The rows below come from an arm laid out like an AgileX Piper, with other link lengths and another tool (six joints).
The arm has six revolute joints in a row. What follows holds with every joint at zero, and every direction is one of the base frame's.
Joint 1 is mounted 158.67 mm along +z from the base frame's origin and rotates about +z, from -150.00 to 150.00 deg.
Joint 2 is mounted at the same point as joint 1 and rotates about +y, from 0.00 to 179.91 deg.
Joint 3 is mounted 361.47 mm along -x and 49.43 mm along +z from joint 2 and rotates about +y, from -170.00 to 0.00 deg.
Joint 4 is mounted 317.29 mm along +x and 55.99 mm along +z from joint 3 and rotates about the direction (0.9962, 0, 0.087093), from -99.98 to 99.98 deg.
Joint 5 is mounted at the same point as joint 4 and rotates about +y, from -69.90 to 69.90 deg.
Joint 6 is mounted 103.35 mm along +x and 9.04 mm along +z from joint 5 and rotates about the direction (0.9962, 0, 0.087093), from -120.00 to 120.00 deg.
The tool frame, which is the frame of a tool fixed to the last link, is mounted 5.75 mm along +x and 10.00 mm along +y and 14.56 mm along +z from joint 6; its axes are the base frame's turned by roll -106.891, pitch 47.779 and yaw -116.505 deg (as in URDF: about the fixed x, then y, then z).
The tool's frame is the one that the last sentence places.
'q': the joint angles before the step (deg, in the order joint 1, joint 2, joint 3, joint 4, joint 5, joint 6). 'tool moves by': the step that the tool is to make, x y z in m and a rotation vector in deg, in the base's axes. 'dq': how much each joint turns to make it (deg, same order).
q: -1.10 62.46 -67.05 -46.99 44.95 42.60
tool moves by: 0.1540 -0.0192 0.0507 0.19 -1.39 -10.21
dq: 0.00 27.69 -33.43 -4.71 10.43 4.22
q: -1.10 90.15 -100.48 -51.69 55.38 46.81
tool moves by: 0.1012 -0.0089 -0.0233 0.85 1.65 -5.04
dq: 0.00 18.98 -22.07 -0.31 6.92 -0.72
